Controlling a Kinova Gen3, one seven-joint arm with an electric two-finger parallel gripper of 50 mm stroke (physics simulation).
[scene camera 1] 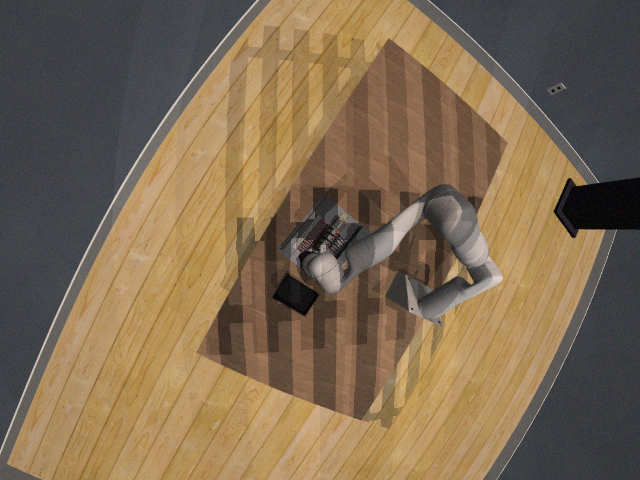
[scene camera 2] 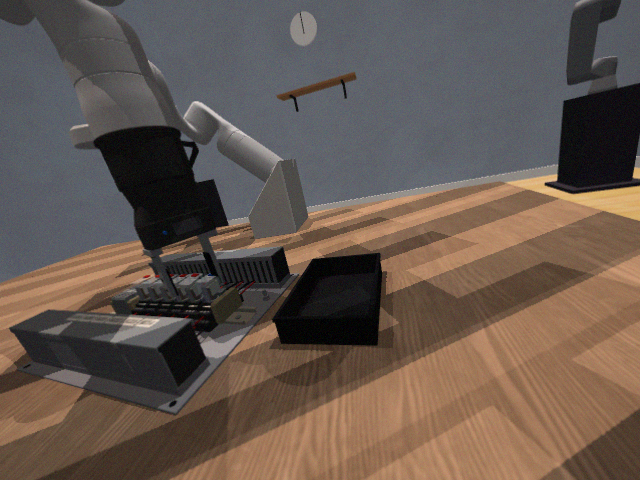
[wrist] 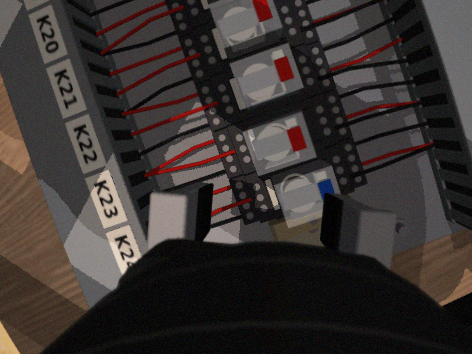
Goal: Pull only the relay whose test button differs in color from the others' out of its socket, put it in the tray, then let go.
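Where they show: gripper, between the fingertips: [scene camera 2: 196,284] [wrist: 266,212]; arm's base, origin of its link: [scene camera 1: 425,308] [scene camera 2: 279,174].
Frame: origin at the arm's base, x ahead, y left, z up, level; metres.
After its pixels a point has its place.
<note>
The relay with a blue test button [scene camera 2: 209,287] {x 0.510, y 0.113, z -0.111 m} [wrist: 302,198] {x 0.501, y 0.103, z -0.102 m} sits in its socket at the row's tray-side end. Other relays show red buttons, such as one [wrist: 281,144] {x 0.501, y 0.076, z -0.100 m} beside it and another [wrist: 266,79] {x 0.496, y 0.047, z -0.102 m} beyond. My gripper [scene camera 2: 194,282] {x 0.518, y 0.102, z -0.101 m} [wrist: 266,212] {x 0.518, y 0.102, z -0.101 m} is open and empty, low over the row's end. Its fingers stand wide on opposite sides of the row; the right finger in the wrist view reaches close to the blue button. In scene camera 1 the arm hides the fingers. The black tray [scene camera 1: 288,304] {x 0.464, y 0.325, z -0.149 m} [scene camera 2: 328,330] {x 0.540, y 0.283, z -0.151 m} lies beside the panel, and no relay shows in it.
Two grey slotted ducts [scene camera 2: 103,338] {x 0.615, y 0.066, z -0.107 m} [scene camera 2: 276,266] {x 0.415, y 0.162, z -0.129 m} flank the relay row on the panel plate [scene camera 2: 211,359] {x 0.575, y 0.148, z -0.167 m}. Red and black wires run from sockets to ducts. A beige end block [scene camera 2: 225,305] {x 0.507, y 0.125, z -0.141 m} borders the blue-button relay's socket. The arm's wedge-shaped base [scene camera 2: 276,209] {x 0.098, y 0.013, z -0.091 m} stands behind.
</note>
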